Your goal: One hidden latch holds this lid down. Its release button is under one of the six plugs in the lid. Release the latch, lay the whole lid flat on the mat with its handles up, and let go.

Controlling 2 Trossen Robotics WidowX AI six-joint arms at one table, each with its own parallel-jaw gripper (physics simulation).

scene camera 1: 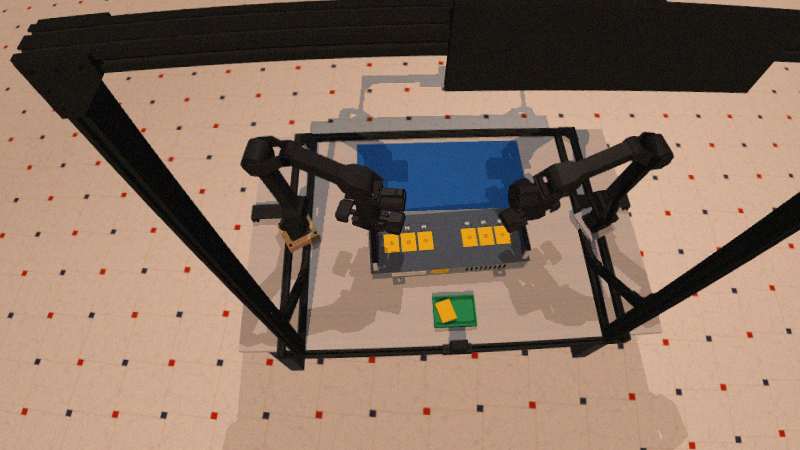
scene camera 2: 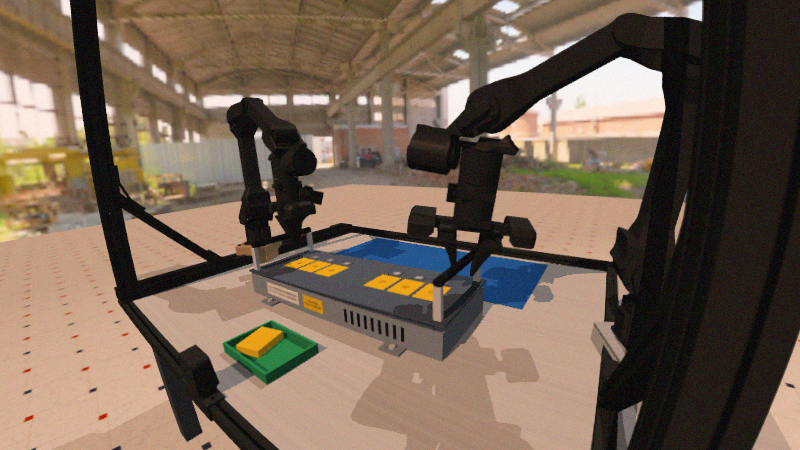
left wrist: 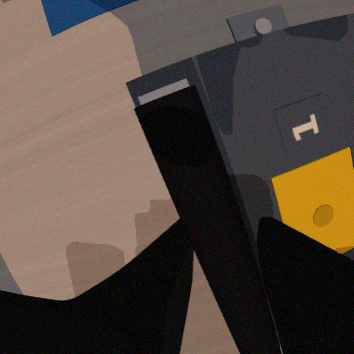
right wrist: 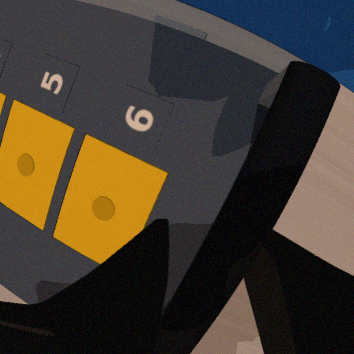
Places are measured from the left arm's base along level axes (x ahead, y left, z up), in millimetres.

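Pixels of known places: left gripper, fingertip midpoint: [scene camera 1: 373, 230] [scene camera 2: 295, 243] [left wrist: 225, 229]; right gripper, fingertip midpoint: [scene camera 2: 462, 274] [right wrist: 204, 229]; left arm's base at its link origin: [scene camera 1: 297, 228]; right arm's base at its link origin: [scene camera 1: 594, 221].
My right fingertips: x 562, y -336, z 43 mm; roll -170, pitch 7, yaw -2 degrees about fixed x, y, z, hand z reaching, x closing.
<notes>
Ahead of a thing's pixels: the offset from my right fingertips to its top centre. "spot": to the spot under its first point. Level surfaces: height alone.
A grey lid {spot: 202 mm back, 65 mm left, 34 mm down} [scene camera 1: 447, 241] [scene camera 2: 354, 279] lies on its grey box {spot: 134 mm back, 57 mm right, 57 mm down} [scene camera 2: 376, 321], in front of the blue mat {89 mm down} [scene camera 1: 443, 174] [scene camera 2: 514, 277] [left wrist: 70, 10] [right wrist: 281, 21]. Six yellow plugs sit in the lid; plug 1 {345 mm back, 146 mm left, 36 mm down} [left wrist: 316, 197] shows in the left wrist view, plugs 5 {95 mm back, 20 mm left, 32 mm down} [right wrist: 28, 161] and 6 {50 mm back, 2 mm right, 31 mm down} [right wrist: 109, 197] in the right wrist view. My left gripper [scene camera 1: 378, 229] [scene camera 2: 288, 237] [left wrist: 225, 229] is shut on the lid's left black handle {spot: 362 mm back, 224 mm left, 24 mm up} [left wrist: 197, 175]. My right gripper [scene camera 1: 507, 223] [scene camera 2: 462, 268] [right wrist: 204, 229] is shut on the right black handle [scene camera 2: 447, 276] [right wrist: 281, 140].
A green tray {290 mm back, 111 mm right, 74 mm down} [scene camera 1: 467, 312] [scene camera 2: 287, 357] in front of the box holds a loose yellow plug {312 mm back, 99 mm right, 74 mm down} [scene camera 1: 445, 311] [scene camera 2: 260, 341]. A black frame [scene camera 1: 443, 133] runs around the table. A tan block [scene camera 1: 300, 238] sits by the left arm's base.
</notes>
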